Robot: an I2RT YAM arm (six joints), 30 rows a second.
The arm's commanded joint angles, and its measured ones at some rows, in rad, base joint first. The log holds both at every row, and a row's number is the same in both.
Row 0, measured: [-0.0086, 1.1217, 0.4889, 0.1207, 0.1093, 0.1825]
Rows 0 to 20, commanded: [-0.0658, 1.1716, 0.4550, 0.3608, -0.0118, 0.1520]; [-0.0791, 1.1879, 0.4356, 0.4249, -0.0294, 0.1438]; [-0.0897, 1.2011, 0.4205, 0.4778, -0.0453, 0.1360]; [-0.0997, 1.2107, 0.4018, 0.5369, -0.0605, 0.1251]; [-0.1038, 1.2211, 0.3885, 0.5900, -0.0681, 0.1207]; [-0.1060, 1.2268, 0.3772, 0.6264, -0.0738, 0.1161]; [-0.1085, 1.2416, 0.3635, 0.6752, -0.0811, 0.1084]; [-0.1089, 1.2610, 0.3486, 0.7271, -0.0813, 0.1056]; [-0.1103, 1.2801, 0.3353, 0.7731, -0.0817, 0.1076]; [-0.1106, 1.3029, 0.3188, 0.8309, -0.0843, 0.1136]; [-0.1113, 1.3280, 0.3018, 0.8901, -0.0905, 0.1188]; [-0.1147, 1.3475, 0.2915, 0.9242, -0.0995, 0.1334]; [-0.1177, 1.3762, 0.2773, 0.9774, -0.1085, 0.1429]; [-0.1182, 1.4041, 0.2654, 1.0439, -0.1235, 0.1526]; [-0.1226, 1.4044, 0.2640, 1.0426, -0.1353, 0.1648]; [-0.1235, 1.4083, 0.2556, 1.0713, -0.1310, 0.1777]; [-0.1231, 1.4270, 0.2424, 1.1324, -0.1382, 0.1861]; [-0.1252, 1.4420, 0.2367, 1.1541, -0.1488, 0.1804]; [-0.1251, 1.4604, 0.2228, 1.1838, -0.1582, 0.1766]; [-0.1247, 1.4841, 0.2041, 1.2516, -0.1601, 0.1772]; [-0.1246, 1.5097, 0.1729, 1.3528, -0.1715, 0.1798]
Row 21, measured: [-0.1158, 1.4670, 0.2165, 1.0885, -0.1284, 0.1753]
